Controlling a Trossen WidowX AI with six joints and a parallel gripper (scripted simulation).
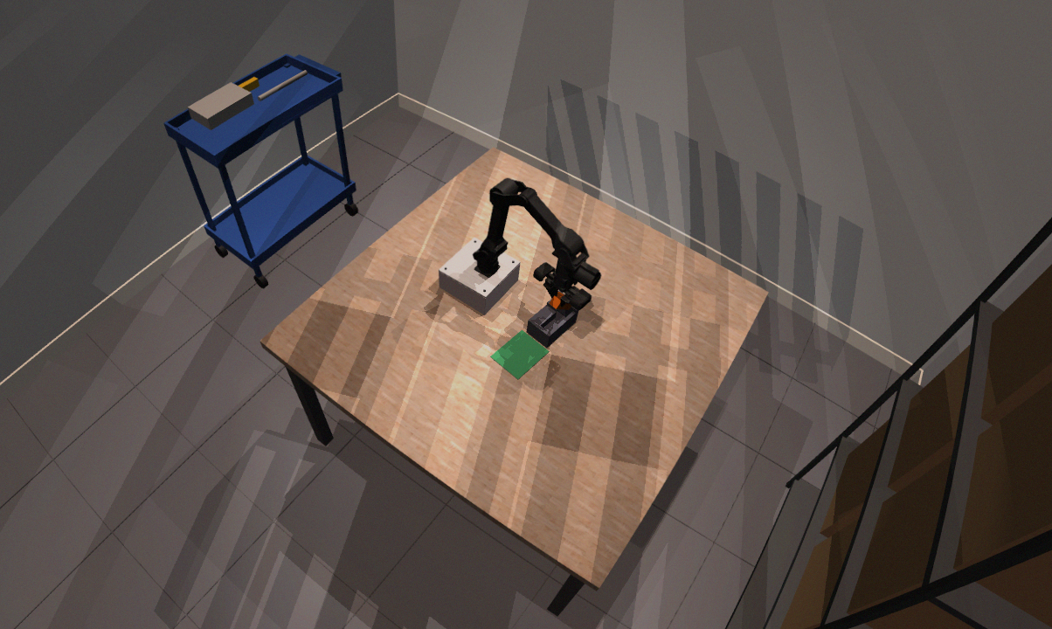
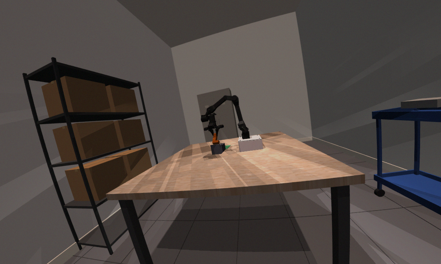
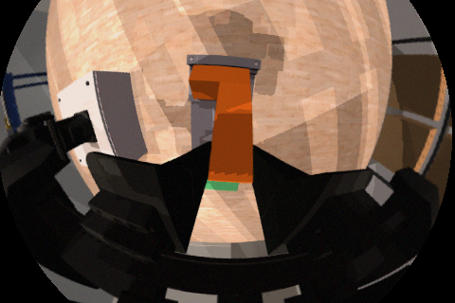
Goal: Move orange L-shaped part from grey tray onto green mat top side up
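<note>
My gripper tip is 30 mm past the green mat, 140 mm to the left of it and 170 mm above it. Also, from my gripper tip: orange L-shaped part: 10 mm behind, 30 mm to the left, 30 mm below.
</note>
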